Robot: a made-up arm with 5 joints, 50 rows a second.
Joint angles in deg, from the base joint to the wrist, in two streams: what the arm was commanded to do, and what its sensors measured. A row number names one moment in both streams.
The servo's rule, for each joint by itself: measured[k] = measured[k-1] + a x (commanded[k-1-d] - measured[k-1]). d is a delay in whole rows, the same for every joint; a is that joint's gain. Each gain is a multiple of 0.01, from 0.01 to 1. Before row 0 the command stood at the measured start. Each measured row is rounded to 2 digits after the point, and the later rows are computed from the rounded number. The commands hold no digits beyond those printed.
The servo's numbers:
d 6
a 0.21 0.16 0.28 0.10 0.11
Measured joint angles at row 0:
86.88, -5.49, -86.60, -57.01, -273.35
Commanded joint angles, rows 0 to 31:
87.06, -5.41, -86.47, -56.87, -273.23
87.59, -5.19, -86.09, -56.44, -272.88
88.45, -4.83, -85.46, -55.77, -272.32
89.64, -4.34, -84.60, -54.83, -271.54
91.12, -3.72, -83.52, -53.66, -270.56
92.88, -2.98, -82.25, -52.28, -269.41
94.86, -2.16, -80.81, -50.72, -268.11
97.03, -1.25, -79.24, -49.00, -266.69
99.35, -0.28, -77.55, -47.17, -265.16
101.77, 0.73, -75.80, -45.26, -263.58
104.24, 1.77, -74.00, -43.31, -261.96
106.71, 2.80, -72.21, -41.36, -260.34
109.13, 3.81, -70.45, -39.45, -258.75
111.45, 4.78, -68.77, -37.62, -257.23
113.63, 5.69, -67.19, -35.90, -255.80
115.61, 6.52, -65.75, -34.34, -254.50
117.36, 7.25, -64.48, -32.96, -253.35
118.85, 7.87, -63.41, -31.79, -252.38
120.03, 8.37, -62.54, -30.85, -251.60
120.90, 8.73, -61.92, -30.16, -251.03
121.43, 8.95, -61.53, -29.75, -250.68
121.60, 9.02, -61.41, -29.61, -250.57
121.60, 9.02, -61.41, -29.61, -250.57
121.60, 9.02, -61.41, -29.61, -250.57
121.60, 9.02, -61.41, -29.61, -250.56
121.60, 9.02, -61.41, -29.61, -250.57
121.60, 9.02, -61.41, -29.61, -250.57
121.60, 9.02, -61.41, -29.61, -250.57
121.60, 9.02, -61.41, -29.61, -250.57
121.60, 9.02, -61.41, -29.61, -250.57
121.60, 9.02, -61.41, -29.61, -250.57
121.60, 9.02, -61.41, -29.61, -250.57
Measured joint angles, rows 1 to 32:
86.88, -5.49, -86.60, -57.01, -273.35
86.88, -5.49, -86.60, -57.01, -273.35
86.88, -5.49, -86.60, -57.01, -273.35
86.88, -5.49, -86.60, -57.01, -273.35
86.88, -5.49, -86.60, -57.01, -273.35
86.88, -5.49, -86.60, -57.01, -273.35
86.92, -5.48, -86.56, -57.00, -273.34
87.06, -5.43, -86.43, -56.94, -273.29
87.35, -5.33, -86.16, -56.82, -273.18
87.83, -5.17, -85.72, -56.62, -273.00
88.52, -4.94, -85.10, -56.32, -272.73
89.44, -4.63, -84.30, -55.92, -272.36
90.58, -4.23, -83.32, -55.40, -271.89
91.93, -3.75, -82.18, -54.76, -271.32
93.49, -3.19, -80.88, -54.00, -270.64
95.23, -2.56, -79.46, -53.13, -269.86
97.12, -1.87, -77.93, -52.15, -268.99
99.13, -1.12, -76.33, -51.07, -268.04
101.23, -0.33, -74.68, -49.91, -267.02
103.38, 0.49, -73.03, -48.68, -265.94
105.53, 1.32, -71.39, -47.40, -264.82
107.65, 2.15, -69.81, -46.09, -263.68
109.69, 2.97, -68.32, -44.78, -262.54
111.61, 3.75, -66.95, -43.48, -261.42
113.38, 4.49, -65.72, -42.22, -260.34
114.96, 5.17, -64.66, -41.01, -259.32
116.32, 5.77, -63.78, -39.88, -258.37
117.43, 6.29, -63.12, -38.85, -257.51
118.31, 6.73, -62.64, -37.93, -256.75
119.00, 7.10, -62.30, -37.10, -256.07
119.55, 7.41, -62.05, -36.35, -255.46
119.98, 7.67, -61.87, -35.68, -254.92

